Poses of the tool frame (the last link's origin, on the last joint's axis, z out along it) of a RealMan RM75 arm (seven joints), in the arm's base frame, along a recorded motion.
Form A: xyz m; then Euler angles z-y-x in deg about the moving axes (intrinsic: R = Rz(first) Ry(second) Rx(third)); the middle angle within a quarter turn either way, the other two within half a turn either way.
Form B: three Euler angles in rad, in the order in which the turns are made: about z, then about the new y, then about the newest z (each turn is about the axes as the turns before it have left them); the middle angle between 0 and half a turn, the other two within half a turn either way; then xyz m. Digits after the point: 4 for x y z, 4 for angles.
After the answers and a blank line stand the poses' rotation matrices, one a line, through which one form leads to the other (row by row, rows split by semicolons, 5 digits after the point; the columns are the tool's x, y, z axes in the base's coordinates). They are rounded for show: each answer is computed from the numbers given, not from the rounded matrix.
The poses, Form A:
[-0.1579, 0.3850, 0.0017, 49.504, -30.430, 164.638]
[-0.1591, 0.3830, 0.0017, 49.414, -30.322, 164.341]
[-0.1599, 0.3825, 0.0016, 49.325, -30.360, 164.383]
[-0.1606, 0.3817, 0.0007, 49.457, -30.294, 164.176]
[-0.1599, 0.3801, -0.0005, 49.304, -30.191, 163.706]
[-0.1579, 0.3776, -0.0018, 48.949, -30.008, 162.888]
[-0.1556, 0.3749, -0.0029, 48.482, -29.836, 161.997]
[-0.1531, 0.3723, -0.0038, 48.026, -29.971, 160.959]
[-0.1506, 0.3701, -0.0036, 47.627, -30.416, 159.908]
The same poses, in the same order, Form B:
[0.3670, 2.5525, 2.7179, -0.1579, 0.3850, 0.0017]
[0.3556, 2.5520, 2.7092, -0.1591, 0.3830, 0.0017]
[0.3557, 2.5517, 2.7108, -0.1599, 0.3825, 0.0016]
[0.3513, 2.5512, 2.7049, -0.1606, 0.3817, 0.0007]
[0.3340, 2.5493, 2.6923, -0.1599, 0.3801, -0.0005]
[0.3025, 2.5457, 2.6704, -0.1579, 0.3776, -0.0018]
[0.2676, 2.5410, 2.6473, -0.1556, 0.3749, -0.0029]
[0.2336, 2.5303, 2.6268, -0.1531, 0.3723, -0.0038]
[0.2056, 2.5148, 2.6122, -0.1506, 0.3701, -0.0036]

0.55994 0.64615 0.51861; 0.65570 -0.72823 0.19936; 0.50649 0.22842 -0.83144
0.56159 0.64259 0.52124; 0.65554 -0.72993 0.19357; 0.50486 0.23299 -0.83116
0.56239 0.64174 0.52143; 0.65441 -0.73090 0.19372; 0.50543 0.23229 -0.83101
0.56126 0.64171 0.52268; 0.65615 -0.72991 0.19156; 0.50444 0.23545 -0.83073
0.56360 0.63573 0.52745; 0.65534 -0.73283 0.18302; 0.50288 0.24251 -0.82964
0.56870 0.62410 0.53580; 0.65304 -0.73863 0.16722; 0.50012 0.25480 -0.82762
0.57500 0.61016 0.54505; 0.64950 -0.74553 0.14941; 0.49752 0.26810 -0.82498
0.57936 0.59377 0.55837; 0.64403 -0.75337 0.13289; 0.49956 0.28262 -0.81888
0.58120 0.57660 0.57423; 0.63710 -0.76143 0.11974; 0.50627 0.29625 -0.80989

